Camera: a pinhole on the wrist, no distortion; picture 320 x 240 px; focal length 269.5 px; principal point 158.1 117.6 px. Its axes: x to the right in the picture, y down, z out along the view. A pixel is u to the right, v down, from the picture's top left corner.
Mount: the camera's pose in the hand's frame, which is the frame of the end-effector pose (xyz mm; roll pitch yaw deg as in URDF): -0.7 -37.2 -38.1 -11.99 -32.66 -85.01
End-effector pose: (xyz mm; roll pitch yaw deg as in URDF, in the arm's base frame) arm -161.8 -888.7 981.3 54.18 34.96 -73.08
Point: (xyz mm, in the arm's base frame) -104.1 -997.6 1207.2
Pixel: 33 53
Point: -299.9 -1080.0 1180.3
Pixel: 217 72
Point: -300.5 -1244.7 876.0
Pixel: outside the picture
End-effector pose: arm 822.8 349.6 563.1 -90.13 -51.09 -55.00
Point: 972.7 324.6 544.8
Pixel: 122 149
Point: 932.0 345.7 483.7
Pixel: 82 48
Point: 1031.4 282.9 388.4
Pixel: 22 59
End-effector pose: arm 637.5 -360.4 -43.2 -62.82 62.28 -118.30
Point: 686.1 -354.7 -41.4
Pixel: 65 39
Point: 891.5 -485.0 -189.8
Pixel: 120 172
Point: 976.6 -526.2 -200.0
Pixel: 128 156
